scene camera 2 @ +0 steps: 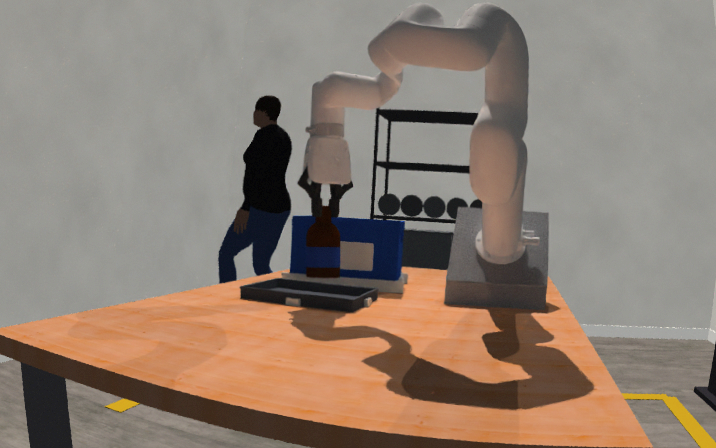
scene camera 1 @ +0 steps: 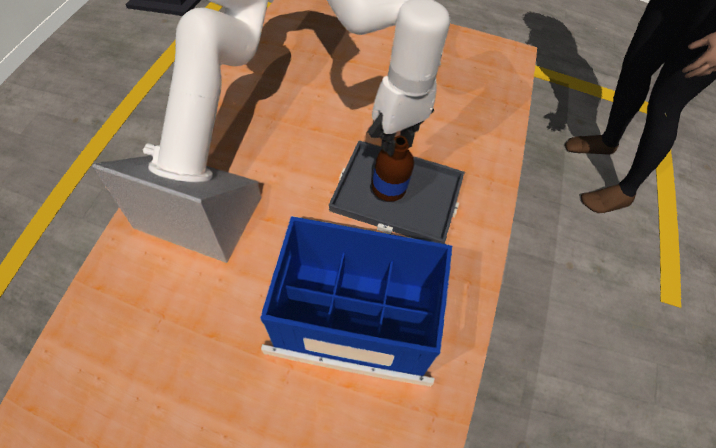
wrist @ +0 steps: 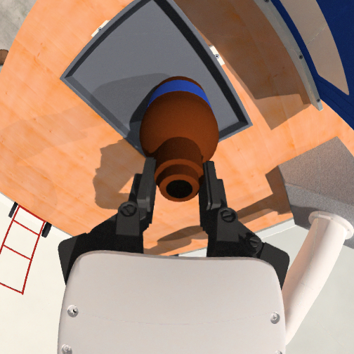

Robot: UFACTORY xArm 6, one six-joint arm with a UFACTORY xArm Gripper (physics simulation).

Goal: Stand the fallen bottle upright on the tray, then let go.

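Frame: origin at the arm's base, x ahead, y left, z up, level; centimetres.
Where they show: gripper, fingertip midpoint: [scene camera 2: 325, 217] [scene camera 1: 396, 146]; arm's base, origin of the base link: [scene camera 2: 501, 244] [scene camera 1: 180, 172].
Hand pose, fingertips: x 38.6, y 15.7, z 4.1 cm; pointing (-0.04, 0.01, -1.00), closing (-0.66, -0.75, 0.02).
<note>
Things, the pixels of their top centre, and the offset from my fingertips. "pt": a spot on its surface instead.
- brown bottle, middle of its top: [scene camera 1: 398, 138] [scene camera 2: 325, 205] dz +2.5, dx +0.2, dy -0.2 cm
- dark grey tray, middle of its top: [scene camera 1: 399, 187] [scene camera 2: 310, 287] dz -15.4, dx +1.7, dy +2.3 cm
- blue divided crate, middle of its top: [scene camera 1: 360, 280] [scene camera 2: 351, 218] dz -0.5, dx +1.6, dy -28.0 cm
- pale strip, surface spot: [scene camera 1: 348, 365] pt dz -15.0, dx +2.9, dy -37.8 cm
The brown bottle [scene camera 1: 393, 168] [scene camera 2: 323, 235] [wrist: 179, 125] with a blue band hangs neck up and about upright. My gripper [scene camera 1: 399, 143] [scene camera 2: 325, 211] [wrist: 178, 172] points down and is shut on the bottle's neck, one finger on each side. The dark grey tray [scene camera 1: 432, 198] [scene camera 2: 327, 303] [wrist: 135, 45] lies below the bottle. In scene camera 2 the bottle's base shows a little above the tray's rim, with a gap. In the wrist view the base is hidden behind the bottle's body.
The blue divided crate [scene camera 1: 353, 338] [scene camera 2: 388, 232] [wrist: 335, 80] stands close beside the tray, with a pale strip [scene camera 1: 348, 365] along its foot. The grey arm pedestal [scene camera 1: 168, 221] [scene camera 2: 496, 293] [wrist: 325, 175] stands on the table. A person [scene camera 1: 652, 105] [scene camera 2: 267, 169] stands beyond the table's edge.
</note>
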